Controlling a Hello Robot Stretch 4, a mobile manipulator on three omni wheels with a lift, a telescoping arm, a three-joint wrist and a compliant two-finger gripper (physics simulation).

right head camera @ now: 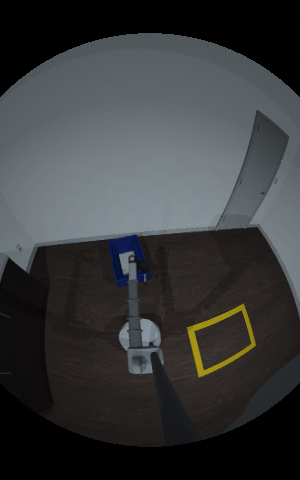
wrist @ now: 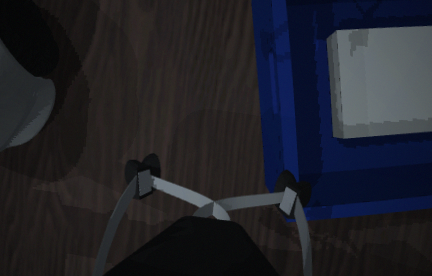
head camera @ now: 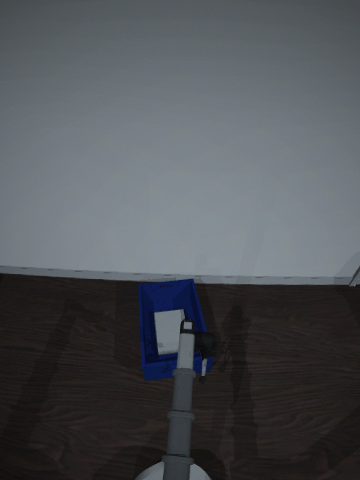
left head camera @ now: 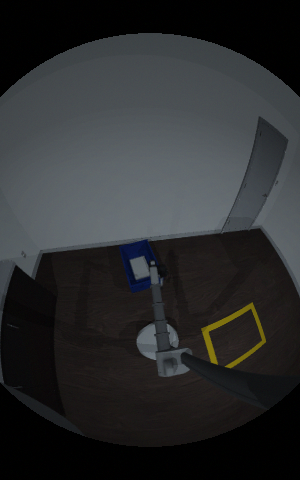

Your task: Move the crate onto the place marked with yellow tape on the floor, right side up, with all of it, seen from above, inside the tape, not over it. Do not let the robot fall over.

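The blue crate stands upright on the floor near the far wall, with a white block inside. The yellow tape marks a four-sided outline on the floor, right of the robot base. The crate is outside it. My gripper is open and points down at the crate's near right corner. In the wrist view the right fingertip overlaps that corner and the left one shows against the floor. Its height above the rim is unclear. The arm hides part of the crate's right side.
The far wall rises close behind the crate. The white round robot base is between the crate and the near side of the room. A dark cabinet stands at the left. A grey door is at the far right.
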